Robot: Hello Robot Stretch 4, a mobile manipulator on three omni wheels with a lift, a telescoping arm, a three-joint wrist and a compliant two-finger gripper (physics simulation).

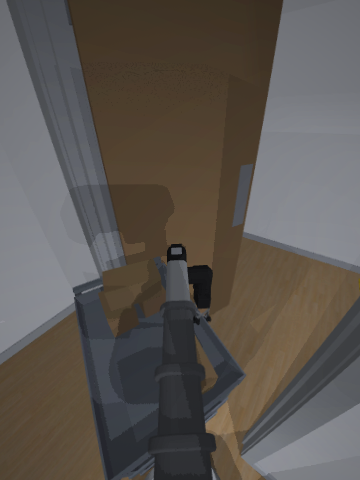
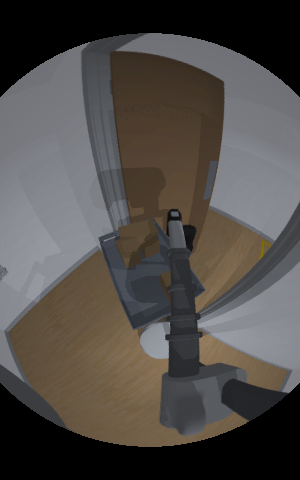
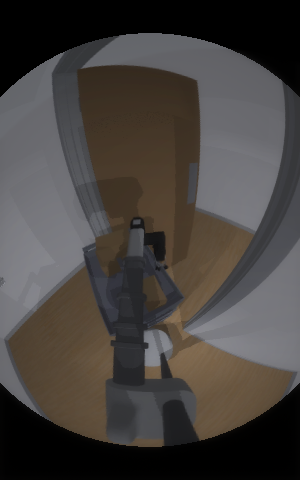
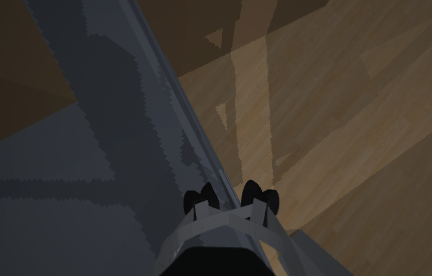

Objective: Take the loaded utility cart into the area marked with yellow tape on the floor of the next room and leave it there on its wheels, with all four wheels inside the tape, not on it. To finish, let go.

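Pixels of known places: gripper, fingertip midpoint: [image 1: 201, 322] [image 3: 161, 268] [image 4: 231, 197]; robot's base, origin of the base link: [image 2: 160, 338] [image 3: 151, 346].
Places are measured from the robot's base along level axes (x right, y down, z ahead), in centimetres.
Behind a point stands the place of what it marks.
The grey-blue utility cart [image 1: 89, 370] {x -29.5, y -82.1, z 32.6 cm} [image 2: 117, 282] {x -29.3, y -78.3, z 35.6 cm} [image 3: 97, 295] {x -28.5, y -80.0, z 31.4 cm} [image 4: 200, 140] {x 9.2, y -82.3, z 55.8 cm} stands askew under the arm, its far left corner near the door frame. Brown boxes [image 1: 117, 305] {x -21.5, y -93.5, z 50.6 cm} [image 2: 137, 240] {x -15.4, y -99.3, z 52.3 cm} are in its top tray at the far end, and another box [image 3: 156, 295] {x 8.5, y -88.3, z 29.0 cm} shows along its right side, partly behind the arm. My gripper [image 1: 202, 317] {x 12.1, y -79.3, z 50.9 cm} [image 3: 161, 267] {x 12.1, y -79.3, z 50.9 cm} [image 4: 231, 197] {x 12.1, y -79.3, z 50.9 cm} is shut on the cart's right rim, one finger on each side. The wheels are hidden, so I cannot tell how they rest. Yellow tape [image 2: 262, 249] {x 200.2, y 2.4, z 118.1 cm} shows on the floor past the near right door frame.
A brown door [image 1: 165, 135] {x -0.3, y -148.5, z 91.8 cm} [image 2: 155, 150] {x -4.4, y -140.0, z 89.7 cm} [image 3: 140, 130] {x 5.4, y -158.6, z 94.8 cm} stands right ahead, beyond the cart. The left door frame [image 1: 82, 165] {x -31.2, y -140.6, z 76.8 cm} is close to the cart's far corner. The right door frame [image 1: 305, 370] {x 36.7, y -95.3, z 24.3 cm} [image 3: 265, 210] {x 37.3, y -139.4, z 25.4 cm} is to the right of the cart. White walls stand on both sides.
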